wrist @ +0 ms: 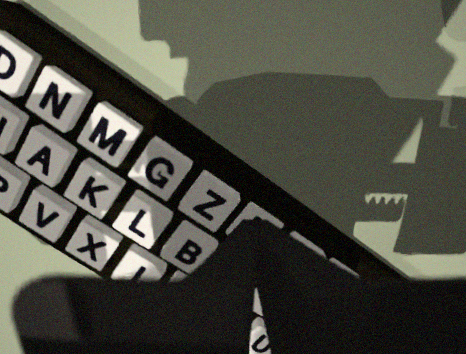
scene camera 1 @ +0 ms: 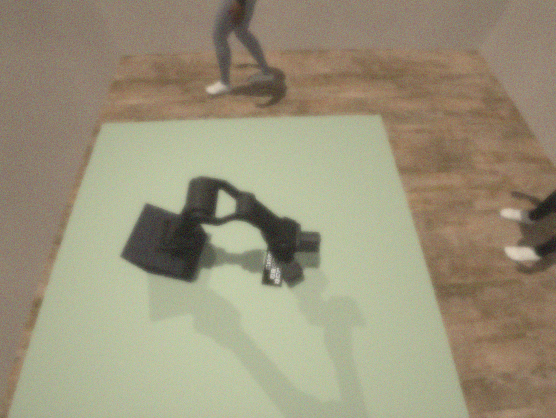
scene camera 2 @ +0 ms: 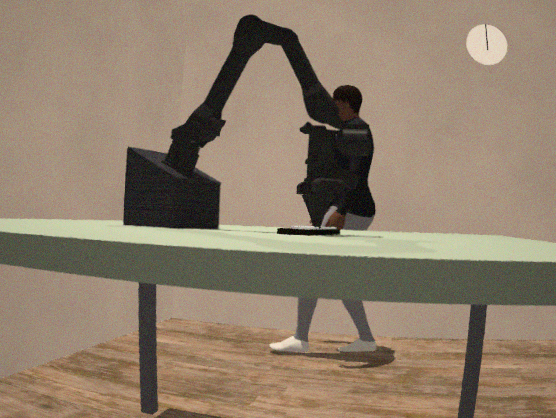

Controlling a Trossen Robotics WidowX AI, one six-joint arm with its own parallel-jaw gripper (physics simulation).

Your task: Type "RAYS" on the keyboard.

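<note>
The black keyboard lies on the table with pale letter keys. In the wrist view it slants from upper left to lower right. The A key shows at the left, between N and V. Keys R, Y and S cannot be made out. My gripper is shut and empty, pointing down with its tips at or just above the key tops; contact cannot be told. In the wrist view the fingers cover keys right of Z and B. A key marked U shows through the slit between them. In scene camera 1 the arm hides the fingertips.
The arm's dark base block stands on the green table, left of the keyboard. One person stands beyond the table. Another person's feet show at the right in scene camera 1.
</note>
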